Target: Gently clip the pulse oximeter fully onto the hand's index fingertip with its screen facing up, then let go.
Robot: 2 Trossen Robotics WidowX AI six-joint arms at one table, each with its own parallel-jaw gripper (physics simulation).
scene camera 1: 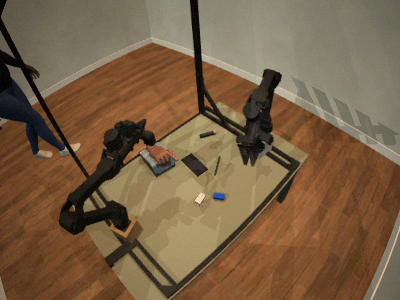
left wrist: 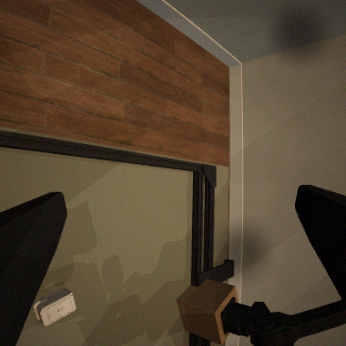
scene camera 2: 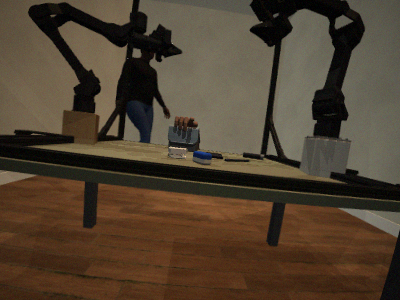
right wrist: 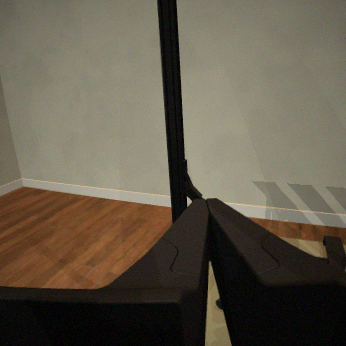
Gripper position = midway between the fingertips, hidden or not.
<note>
The left gripper (scene camera 1: 249,165) is open, with nothing in its grasp. The right gripper (scene camera 1: 145,119) is shut, holding nothing. Further things: a white pulse oximeter (left wrist: 57,304).
The left gripper shows as well in the left wrist view (left wrist: 181,199). The right gripper is seen too in scene camera 2 (scene camera 2: 182,52) and in the right wrist view (right wrist: 204,209). The right wrist view misses the white pulse oximeter: it is out of frame.
</note>
